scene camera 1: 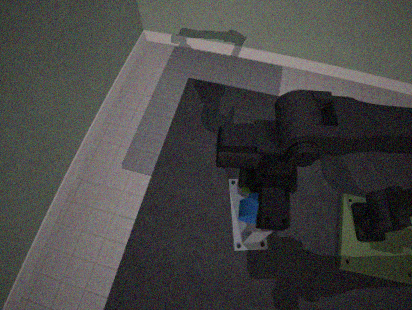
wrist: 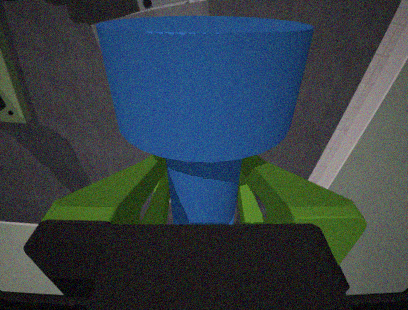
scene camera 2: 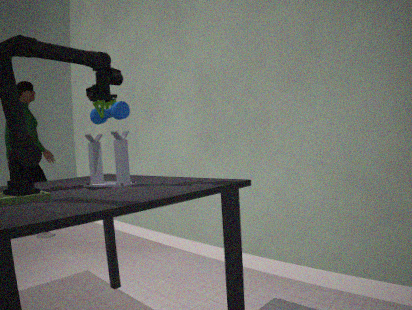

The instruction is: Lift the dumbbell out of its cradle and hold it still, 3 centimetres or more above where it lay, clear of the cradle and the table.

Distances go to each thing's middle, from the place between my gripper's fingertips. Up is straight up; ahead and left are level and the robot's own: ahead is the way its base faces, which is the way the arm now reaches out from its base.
Now: the blue dumbbell [wrist: 204,92] 3 cm to the right of my hand and 2 cm above it. The rest, counted from my hand: cradle [scene camera 2: 120,144] (18 cm below, 2 cm to the right, 2 cm behind).
